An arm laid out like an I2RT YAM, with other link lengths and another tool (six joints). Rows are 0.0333 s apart.
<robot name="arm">
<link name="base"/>
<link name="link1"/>
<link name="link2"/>
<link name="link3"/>
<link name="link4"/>
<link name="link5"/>
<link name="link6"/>
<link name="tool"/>
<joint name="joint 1" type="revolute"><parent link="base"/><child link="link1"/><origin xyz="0.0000 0.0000 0.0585" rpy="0.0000 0.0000 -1.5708"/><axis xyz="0 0 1"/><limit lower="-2.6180" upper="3.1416"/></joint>
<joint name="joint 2" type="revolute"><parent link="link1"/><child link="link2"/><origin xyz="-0.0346 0.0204 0.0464" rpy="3.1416 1.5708 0.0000"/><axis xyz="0 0 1"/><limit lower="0.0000" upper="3.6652"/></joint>
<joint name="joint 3" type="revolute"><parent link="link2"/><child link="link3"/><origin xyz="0.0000 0.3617 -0.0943" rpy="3.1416 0.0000 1.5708"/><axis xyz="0 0 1"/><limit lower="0.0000" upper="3.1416"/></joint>
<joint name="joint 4" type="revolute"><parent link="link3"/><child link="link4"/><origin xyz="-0.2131 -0.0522 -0.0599" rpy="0.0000 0.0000 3.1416"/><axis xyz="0 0 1"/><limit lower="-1.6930" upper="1.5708"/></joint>
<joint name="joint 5" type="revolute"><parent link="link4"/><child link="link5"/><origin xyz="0.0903 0.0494 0.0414" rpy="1.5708 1.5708 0.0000"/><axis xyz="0 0 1"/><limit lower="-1.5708" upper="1.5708"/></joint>
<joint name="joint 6" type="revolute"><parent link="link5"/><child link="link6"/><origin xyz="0.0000 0.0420 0.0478" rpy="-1.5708 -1.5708 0.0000"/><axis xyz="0 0 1"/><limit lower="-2.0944" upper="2.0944"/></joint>
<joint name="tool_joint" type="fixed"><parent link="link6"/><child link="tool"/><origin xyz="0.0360 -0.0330 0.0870" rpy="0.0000 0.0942 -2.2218"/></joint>
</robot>
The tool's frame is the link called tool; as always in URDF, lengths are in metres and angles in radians.
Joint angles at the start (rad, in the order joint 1, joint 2, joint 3, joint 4, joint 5, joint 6): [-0.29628, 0.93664, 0.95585, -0.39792, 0.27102, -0.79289]
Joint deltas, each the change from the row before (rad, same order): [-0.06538, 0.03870, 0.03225, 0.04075, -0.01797, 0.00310]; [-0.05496, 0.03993, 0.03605, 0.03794, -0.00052, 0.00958]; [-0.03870, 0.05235, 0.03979, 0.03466, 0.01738, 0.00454]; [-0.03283, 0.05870, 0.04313, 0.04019, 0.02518, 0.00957]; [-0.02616, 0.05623, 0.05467, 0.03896, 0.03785, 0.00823]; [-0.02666, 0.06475, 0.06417, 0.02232, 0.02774, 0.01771]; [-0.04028, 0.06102, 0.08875, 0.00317, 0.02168, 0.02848]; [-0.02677, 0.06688, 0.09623, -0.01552, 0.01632, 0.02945]
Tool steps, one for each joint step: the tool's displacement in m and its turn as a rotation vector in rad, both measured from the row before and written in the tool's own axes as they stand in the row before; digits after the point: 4 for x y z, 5 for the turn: [0.0150, 0.0093, 0.0067, -0.04241, 0.03243, 0.03046]; [0.0156, 0.0096, 0.0072, -0.05032, 0.03521, 0.03061]; [0.0146, 0.0071, 0.0120, -0.05299, 0.02590, 0.01636]; [0.0146, 0.0060, 0.0150, -0.05512, 0.02934, 0.01992]; [0.0183, 0.0054, 0.0140, -0.05933, 0.04313, 0.02032]; [0.0144, 0.0034, 0.0179, -0.05250, 0.02738, 0.02563]; [0.0197, 0.0072, 0.0160, -0.05923, 0.03736, 0.04135]; [0.0148, 0.0012, 0.0189, -0.04269, 0.02027, 0.03496]
